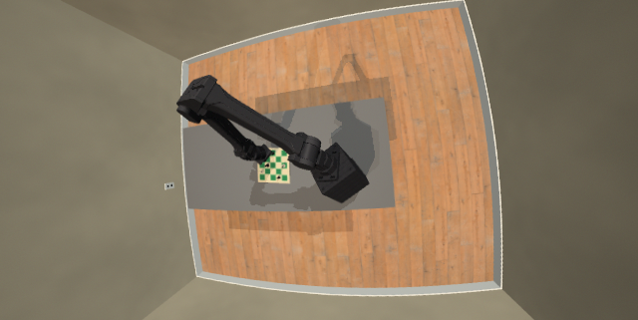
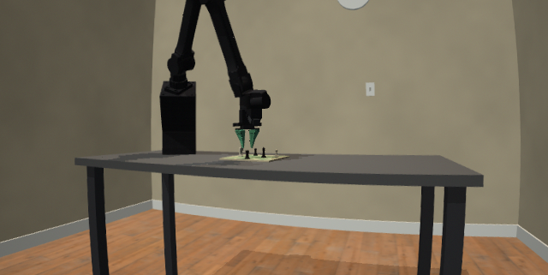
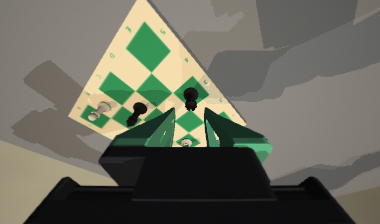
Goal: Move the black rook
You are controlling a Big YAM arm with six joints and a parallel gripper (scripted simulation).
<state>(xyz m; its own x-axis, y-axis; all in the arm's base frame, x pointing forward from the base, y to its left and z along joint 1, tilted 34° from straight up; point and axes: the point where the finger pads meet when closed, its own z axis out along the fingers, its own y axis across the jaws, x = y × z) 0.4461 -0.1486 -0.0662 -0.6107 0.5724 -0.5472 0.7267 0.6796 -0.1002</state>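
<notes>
The chessboard is 10 mm ahead of my hand, 70 mm to the left of it and 50 mm below it. Also, from my hand: black pawn 20 mm behind, 150 mm to the left, 40 mm below.
</notes>
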